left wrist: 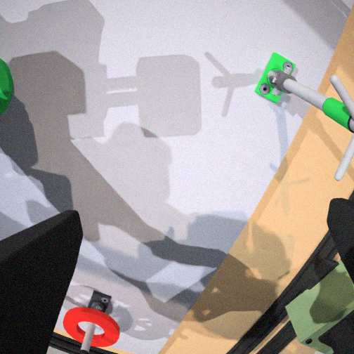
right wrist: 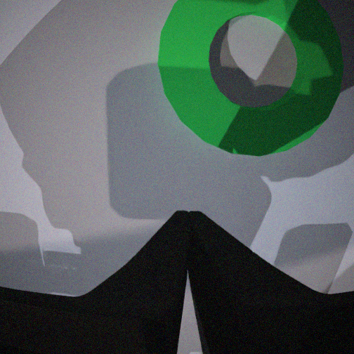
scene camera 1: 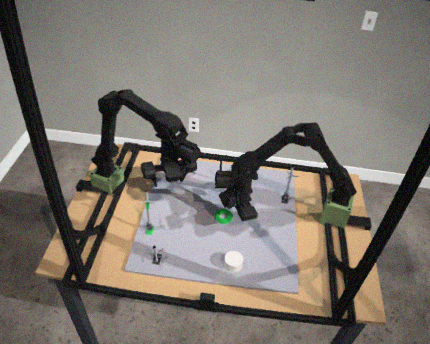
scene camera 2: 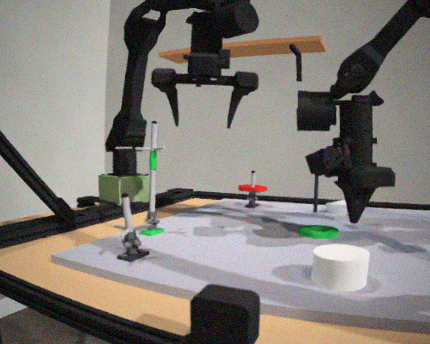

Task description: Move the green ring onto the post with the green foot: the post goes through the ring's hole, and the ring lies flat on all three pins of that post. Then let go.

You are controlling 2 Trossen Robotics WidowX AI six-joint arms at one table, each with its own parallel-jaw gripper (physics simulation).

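Seen in the pictures: left gripper, fingertip midpoint: (scene camera 1: pixel 168 184) (scene camera 2: pixel 202 127); right gripper, fingertip midpoint: (scene camera 1: pixel 239 214) (scene camera 2: pixel 353 223); left arm's base at its link origin: (scene camera 1: pixel 106 171) (scene camera 2: pixel 124 175); right arm's base at its link origin: (scene camera 1: pixel 340 199).
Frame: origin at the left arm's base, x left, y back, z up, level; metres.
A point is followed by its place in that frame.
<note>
The green ring (scene camera 1: pixel 223 221) @(z -0.066, x 0.024, y -0.516 m) (scene camera 2: pixel 319 236) @(z -0.071, x 0.022, y -0.520 m) (left wrist: pixel 4 89) (right wrist: pixel 182 90) lies flat on the grey mat, apart from any post. The post with the green foot (scene camera 1: pixel 150 230) @(z -0.069, x -0.139, y -0.287 m) (scene camera 2: pixel 151 231) @(z -0.069, x -0.144, y -0.293 m) (left wrist: pixel 265 82) stands upright at the mat's left side, bare, with thin pins high up above a green band. My left gripper (scene camera 2: pixel 203 126) @(z 0.108, x -0.047, y -0.319 m) (left wrist: pixel 208 218) is open and empty, high above the mat between that post and the ring in scene camera 2. My right gripper (scene camera 2: pixel 354 221) @(z -0.052, x 0.072, y -0.562 m) (right wrist: pixel 186 222) is shut with nothing in it, pointing down beside the ring and above mat height. Its fingertips are hard to make out in scene camera 1.
A red ring (scene camera 2: pixel 253 188) @(z -0.025, x 0.178, y -0.272 m) (left wrist: pixel 75 325) is on a short post at the back. A short dark-footed post (scene camera 1: pixel 157 257) @(z -0.054, x -0.244, y -0.377 m) (scene camera 2: pixel 131 245) @(z -0.056, x -0.246, y -0.378 m) stands front left, another post (scene camera 1: pixel 288 187) @(z -0.004, x 0.256, y -0.700 m) back right. A white cylinder (scene camera 1: pixel 233 260) @(z -0.040, x -0.147, y -0.623 m) (scene camera 2: pixel 341 267) @(z -0.047, x -0.169, y -0.634 m) stands in front of the green ring.
</note>
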